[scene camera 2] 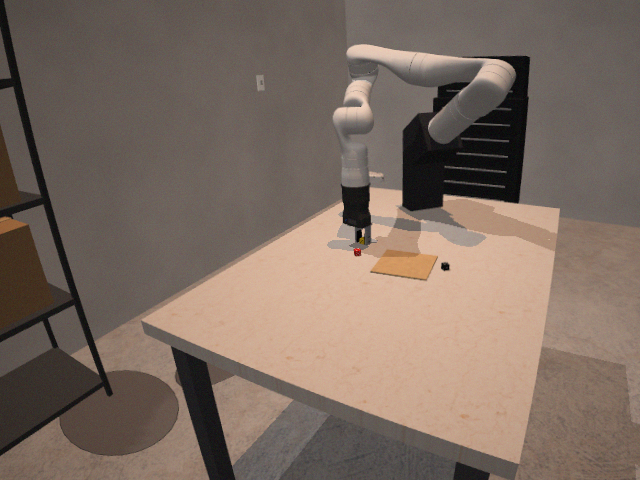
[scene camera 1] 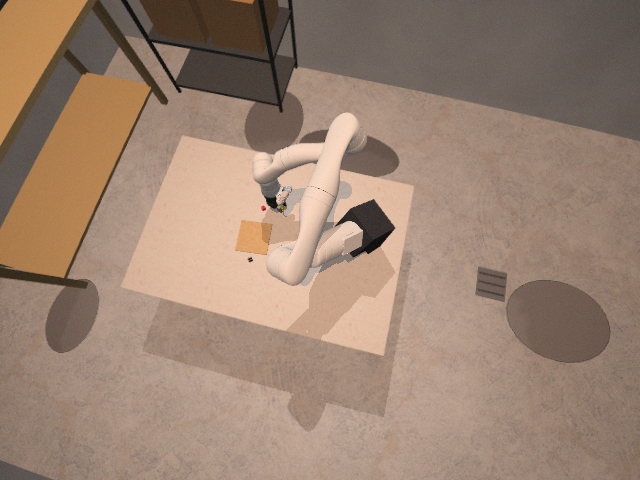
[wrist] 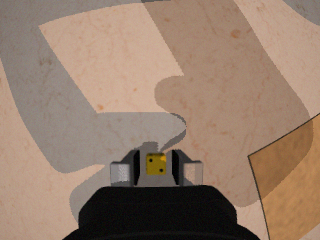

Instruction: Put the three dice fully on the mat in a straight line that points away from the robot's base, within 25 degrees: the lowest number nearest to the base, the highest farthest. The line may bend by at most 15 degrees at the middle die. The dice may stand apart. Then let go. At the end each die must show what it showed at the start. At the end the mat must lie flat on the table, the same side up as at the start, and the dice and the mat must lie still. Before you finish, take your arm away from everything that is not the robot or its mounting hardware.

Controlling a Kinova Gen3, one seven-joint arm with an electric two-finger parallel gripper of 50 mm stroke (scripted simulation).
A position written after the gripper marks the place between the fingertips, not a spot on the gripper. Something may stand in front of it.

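Observation:
The gripper (scene camera 2: 363, 242), (wrist: 155, 162) is visible in both of those views. A tan mat (scene camera 2: 410, 265), (scene camera 1: 253, 237) is likewise visible in both of its views.

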